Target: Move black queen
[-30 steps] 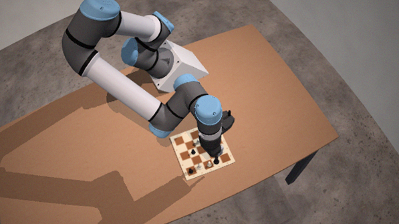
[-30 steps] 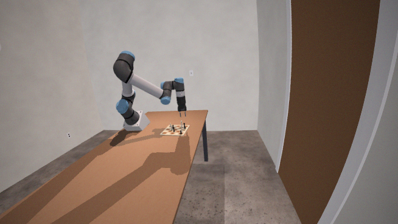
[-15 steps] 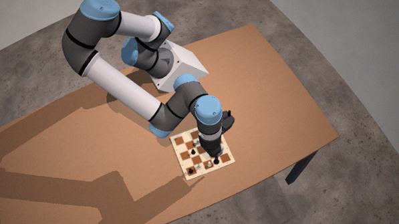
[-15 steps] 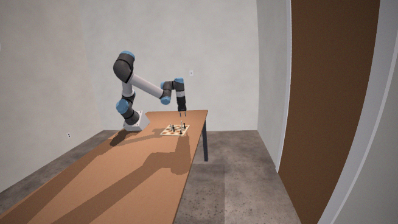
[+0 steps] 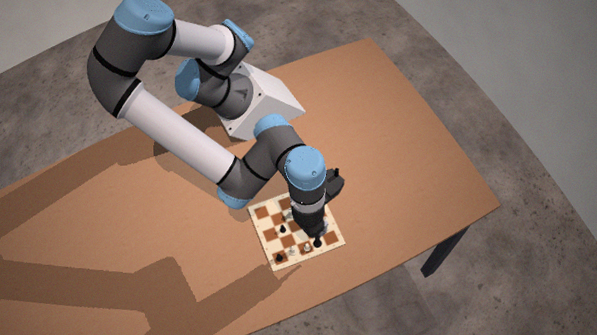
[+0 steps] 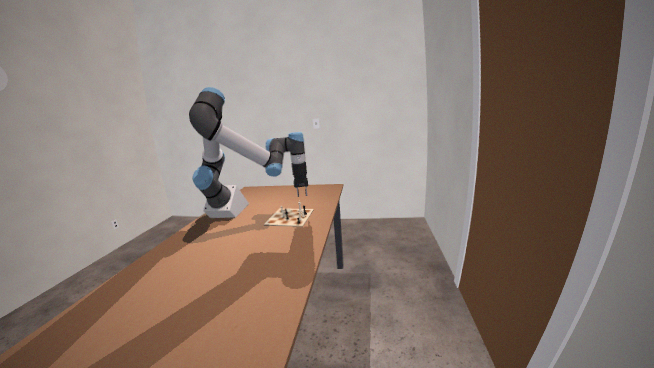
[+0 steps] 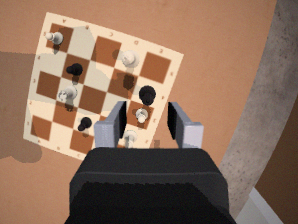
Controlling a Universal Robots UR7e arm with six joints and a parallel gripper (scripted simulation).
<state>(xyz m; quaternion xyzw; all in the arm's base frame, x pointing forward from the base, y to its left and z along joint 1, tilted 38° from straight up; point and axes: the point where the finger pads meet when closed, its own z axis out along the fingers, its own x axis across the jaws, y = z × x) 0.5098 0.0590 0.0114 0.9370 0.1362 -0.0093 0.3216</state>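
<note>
Now: hand 10 cm above the black queen. Round my hand: chessboard (8 cm behind, 3 cm to the right, 13 cm below).
</note>
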